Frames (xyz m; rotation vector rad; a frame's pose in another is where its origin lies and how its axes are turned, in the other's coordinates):
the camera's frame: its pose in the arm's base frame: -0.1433 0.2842 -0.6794 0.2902 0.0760 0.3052
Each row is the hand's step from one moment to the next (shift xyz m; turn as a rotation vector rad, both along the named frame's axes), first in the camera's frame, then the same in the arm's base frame.
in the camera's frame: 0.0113 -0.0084 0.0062 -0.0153 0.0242 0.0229
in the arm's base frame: 0.0139 -0.0059 0.0031 -0.0188 0.0112 0.0294
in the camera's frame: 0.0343 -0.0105 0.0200 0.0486 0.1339 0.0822
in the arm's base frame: 0.0380 -0.0045 0.0150 0.0177 0.1149 0.1163
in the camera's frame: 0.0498 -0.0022 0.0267 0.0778 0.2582 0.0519
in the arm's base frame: 0.0511 0.0061 0.0234 0.0065 0.2455 0.1229
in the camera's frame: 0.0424 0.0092 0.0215 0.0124 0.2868 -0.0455
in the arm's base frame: 0.0402 0.0156 0.0220 -0.0753 0.2778 0.0401
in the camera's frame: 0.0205 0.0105 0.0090 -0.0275 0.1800 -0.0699
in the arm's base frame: 0.0176 0.0134 0.0111 -0.0857 0.1747 -0.0133
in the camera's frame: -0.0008 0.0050 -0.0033 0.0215 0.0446 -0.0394
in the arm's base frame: -0.0026 0.0052 -0.0017 0.0031 0.0579 -0.0252
